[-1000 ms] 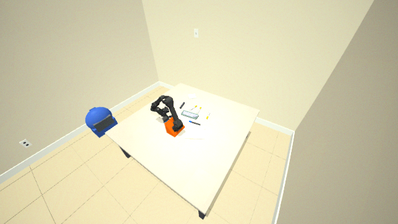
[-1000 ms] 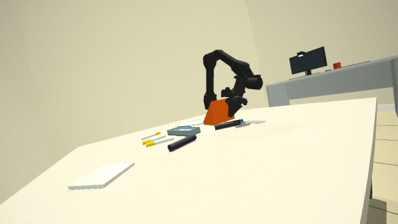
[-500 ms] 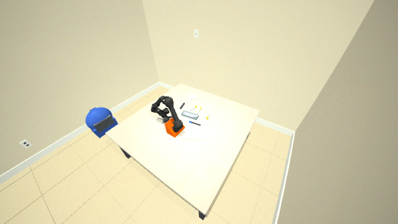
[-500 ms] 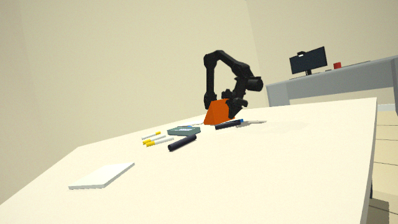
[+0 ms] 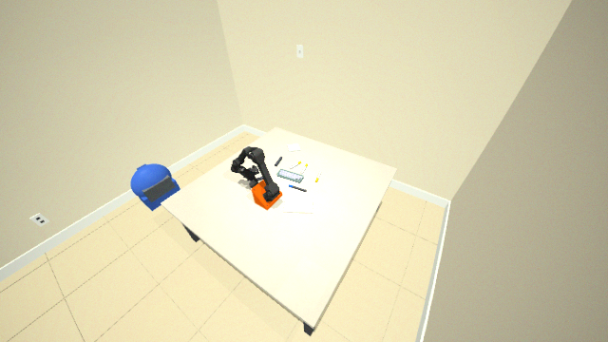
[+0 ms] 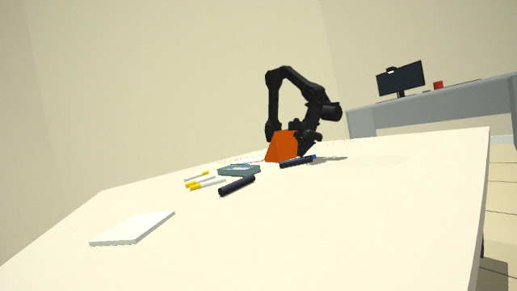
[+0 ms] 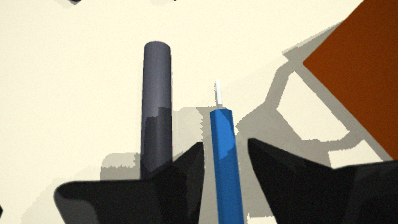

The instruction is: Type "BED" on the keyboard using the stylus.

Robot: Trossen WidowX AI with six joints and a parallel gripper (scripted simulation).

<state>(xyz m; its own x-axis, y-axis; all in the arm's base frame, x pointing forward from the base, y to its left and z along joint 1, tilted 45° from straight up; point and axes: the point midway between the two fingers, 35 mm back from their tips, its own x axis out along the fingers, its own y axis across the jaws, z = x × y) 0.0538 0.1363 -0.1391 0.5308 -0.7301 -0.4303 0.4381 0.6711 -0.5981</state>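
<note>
Right now the blue stylus is 10 mm to the right of my gripper tip, 10 mm below it and 10 mm ahead of it. Round my gripper tip: stylus tip 40 mm ahead, 20 mm to the right, 10 mm below; white flat pad 530 mm ahead, 120 mm to the left, 20 mm below.
</note>
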